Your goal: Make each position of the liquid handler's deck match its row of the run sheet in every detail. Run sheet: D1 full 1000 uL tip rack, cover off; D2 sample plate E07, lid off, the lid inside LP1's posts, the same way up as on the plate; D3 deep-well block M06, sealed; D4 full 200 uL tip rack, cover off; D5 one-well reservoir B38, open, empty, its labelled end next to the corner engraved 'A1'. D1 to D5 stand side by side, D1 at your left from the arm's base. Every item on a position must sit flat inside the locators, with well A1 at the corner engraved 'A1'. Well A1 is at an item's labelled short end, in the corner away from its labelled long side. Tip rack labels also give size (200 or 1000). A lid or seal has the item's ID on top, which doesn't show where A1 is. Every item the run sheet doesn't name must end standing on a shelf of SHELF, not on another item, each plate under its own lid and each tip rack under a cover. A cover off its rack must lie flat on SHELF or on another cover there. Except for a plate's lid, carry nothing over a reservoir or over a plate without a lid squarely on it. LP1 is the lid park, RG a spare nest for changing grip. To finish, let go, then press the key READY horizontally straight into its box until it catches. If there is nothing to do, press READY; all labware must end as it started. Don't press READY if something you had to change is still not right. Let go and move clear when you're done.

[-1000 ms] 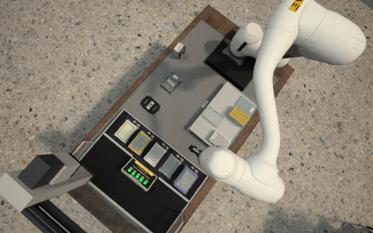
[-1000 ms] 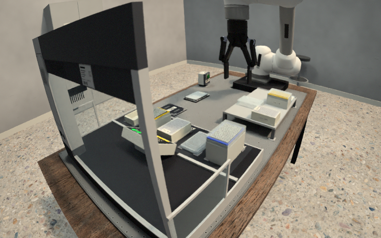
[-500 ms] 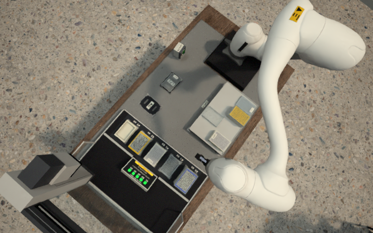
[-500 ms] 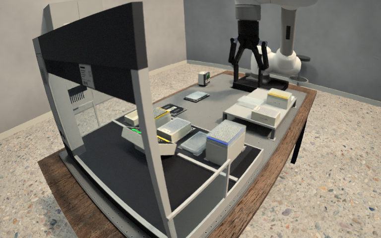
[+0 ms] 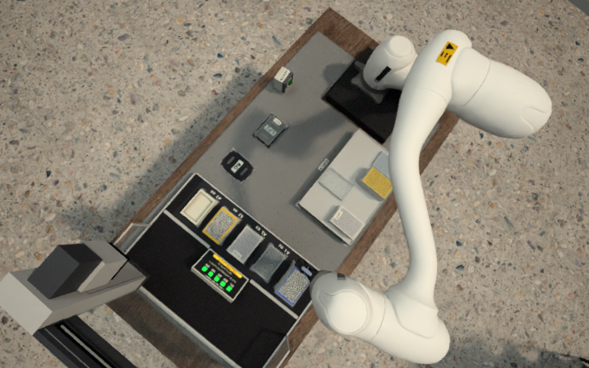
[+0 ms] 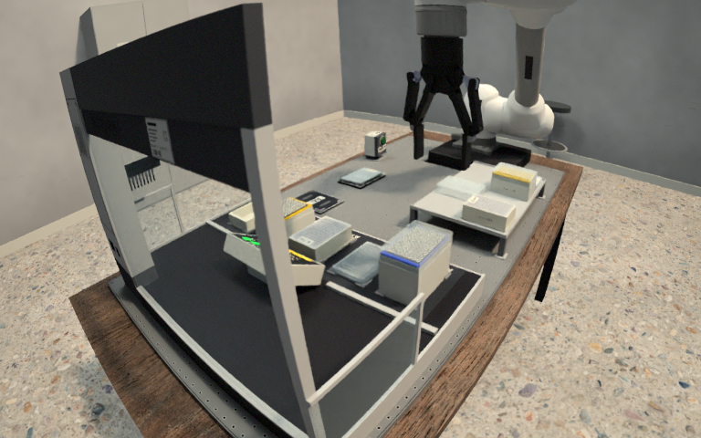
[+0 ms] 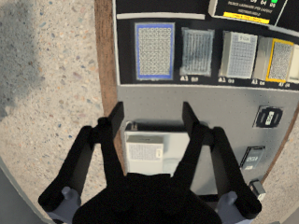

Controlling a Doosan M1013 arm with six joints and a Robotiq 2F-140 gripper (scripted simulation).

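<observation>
Now: the blue-rimmed tip rack 80 mm ahead of my hand, 10 mm to the right of it and 180 mm below it. From my hand the other things lie so: shelf: 410 mm behind, 40 mm to the right, 250 mm below; clear plate: 90 mm ahead, 120 mm to the right, 250 mm below; yellow-rimmed tip rack: 80 mm ahead, 380 mm to the right, 210 mm below.
</observation>
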